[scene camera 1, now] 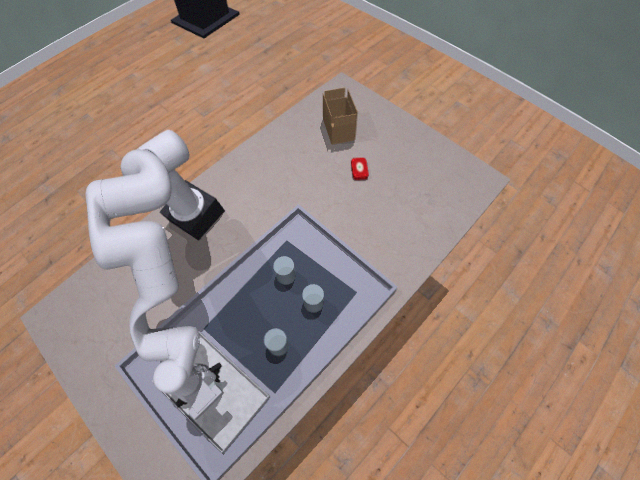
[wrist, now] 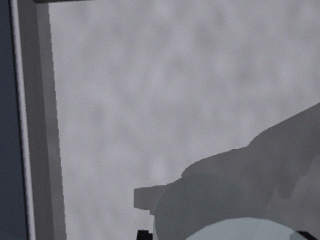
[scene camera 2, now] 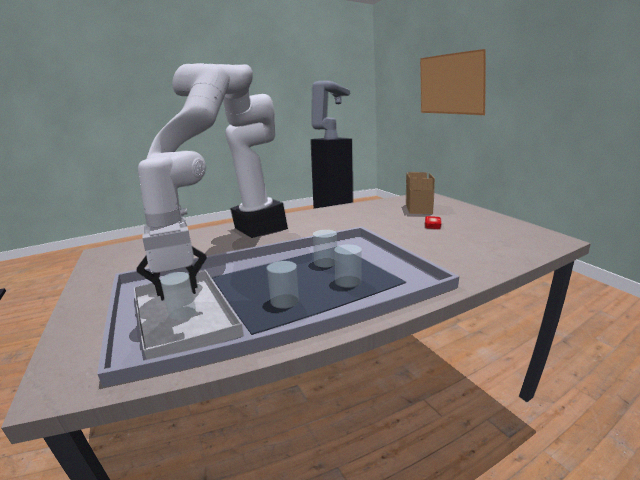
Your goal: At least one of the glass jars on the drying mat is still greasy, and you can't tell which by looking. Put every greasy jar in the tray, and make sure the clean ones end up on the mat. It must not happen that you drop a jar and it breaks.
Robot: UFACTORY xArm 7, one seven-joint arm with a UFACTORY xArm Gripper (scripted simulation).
Labels:
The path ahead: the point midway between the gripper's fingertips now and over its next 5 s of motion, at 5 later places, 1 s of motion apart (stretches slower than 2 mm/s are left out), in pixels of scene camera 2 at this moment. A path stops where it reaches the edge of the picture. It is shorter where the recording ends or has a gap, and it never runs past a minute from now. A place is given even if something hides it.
My gripper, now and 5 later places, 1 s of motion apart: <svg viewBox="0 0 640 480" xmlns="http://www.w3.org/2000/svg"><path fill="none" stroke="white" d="M178 294L172 271L176 249L265 234L346 226L347 252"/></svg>

